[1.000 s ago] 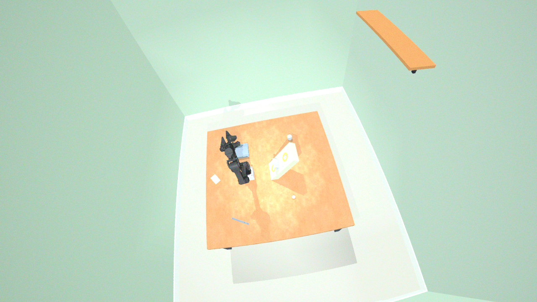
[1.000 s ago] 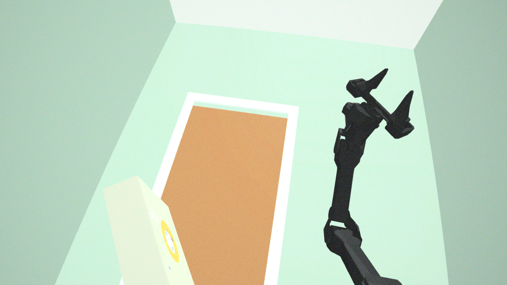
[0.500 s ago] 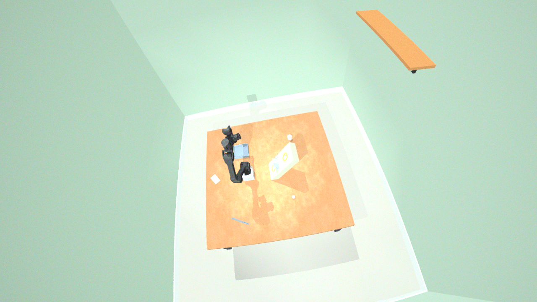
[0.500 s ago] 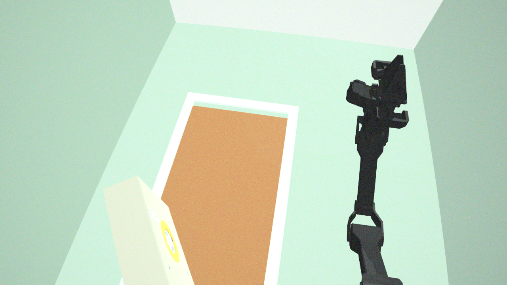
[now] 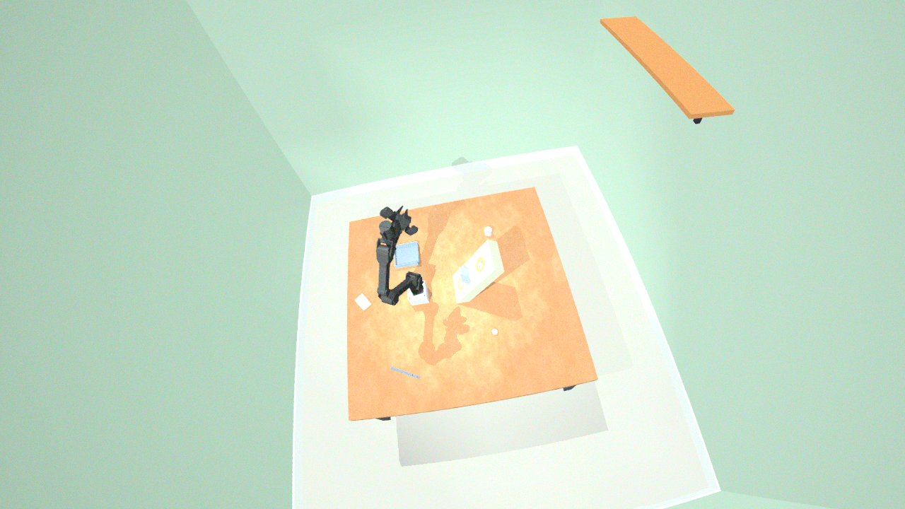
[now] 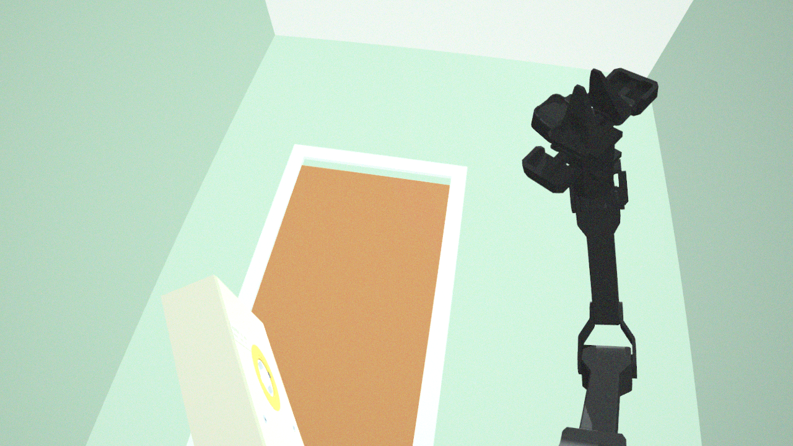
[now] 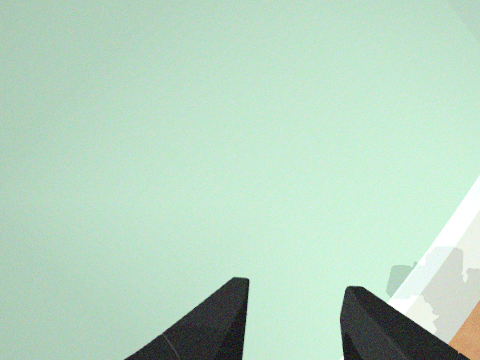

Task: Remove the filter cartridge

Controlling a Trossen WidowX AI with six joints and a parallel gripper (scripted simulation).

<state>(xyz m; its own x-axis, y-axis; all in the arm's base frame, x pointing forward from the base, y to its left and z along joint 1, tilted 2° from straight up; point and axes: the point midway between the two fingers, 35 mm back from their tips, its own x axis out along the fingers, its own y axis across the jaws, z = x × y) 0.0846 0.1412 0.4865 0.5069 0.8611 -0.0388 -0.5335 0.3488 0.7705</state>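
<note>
The round filter cartridge lies 290 mm ahead of my gripper tip, 230 mm to the right of it and 340 mm below it. From my gripper tip the other things lie so: cream service panel 240 mm ahead, 230 mm to the right, 420 mm below; then white square pad 430 mm behind, 110 mm to the right, 560 mm below.
</note>
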